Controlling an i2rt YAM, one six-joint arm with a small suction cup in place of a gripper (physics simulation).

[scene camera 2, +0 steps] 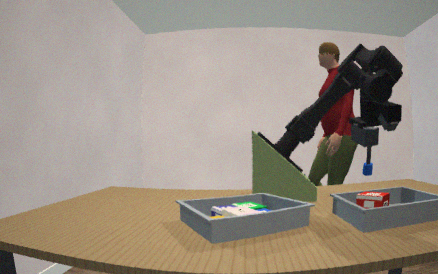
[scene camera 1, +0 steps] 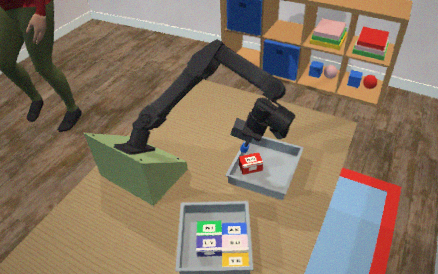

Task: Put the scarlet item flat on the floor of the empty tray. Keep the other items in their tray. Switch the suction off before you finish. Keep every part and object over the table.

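Places are measured from the arm's base along level axes (x ahead, y left, z up), in metres.
Pixels of known places: hand at its tool point: (scene camera 2: 367,173) (scene camera 1: 243,149); arm's base at its link origin: (scene camera 2: 279,153) (scene camera 1: 135,149).
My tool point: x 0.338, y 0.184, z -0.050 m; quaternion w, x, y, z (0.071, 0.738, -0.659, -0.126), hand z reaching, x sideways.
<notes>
Ahead of a thing's pixels: the offset from my tool point to its top centre. Level surfaces: height alone.
The scarlet box {0.051 m down, 0.026 m ahead, 0.009 m left} (scene camera 1: 251,164) (scene camera 2: 372,200) with a white label lies in the back tray {0.050 m down, 0.081 m ahead, 0.022 m left} (scene camera 1: 256,189) (scene camera 2: 367,222), near that tray's left side in the scene camera 1 view. My suction gripper (scene camera 1: 244,148) (scene camera 2: 367,169), a small blue cup, hangs above the box with a gap between them and holds nothing. The other tray {0.050 m down, 0.028 m ahead, 0.333 m right} (scene camera 1: 189,204) (scene camera 2: 260,228) holds a green box {0.059 m down, 0.002 m ahead, 0.316 m right} (scene camera 1: 209,226) (scene camera 2: 251,205), a blue box {0.062 m down, 0.077 m ahead, 0.290 m right} (scene camera 1: 234,228), a purple box {0.061 m down, 0.024 m ahead, 0.363 m right} (scene camera 1: 208,243), a pale pink box {0.050 m down, 0.099 m ahead, 0.338 m right} (scene camera 1: 235,242) and a yellow box {0.066 m down, 0.120 m ahead, 0.387 m right} (scene camera 1: 235,260), set close together.
The wooden table {0.100 m down} (scene camera 1: 130,227) (scene camera 2: 125,230) carries both trays and the green wedge base (scene camera 1: 132,172) (scene camera 2: 275,175) of the arm. A person (scene camera 1: 50,65) (scene camera 2: 340,110) stands beyond the table. A shelf unit (scene camera 1: 345,91) and a red-edged blue mat (scene camera 1: 350,205) are off the table.
</notes>
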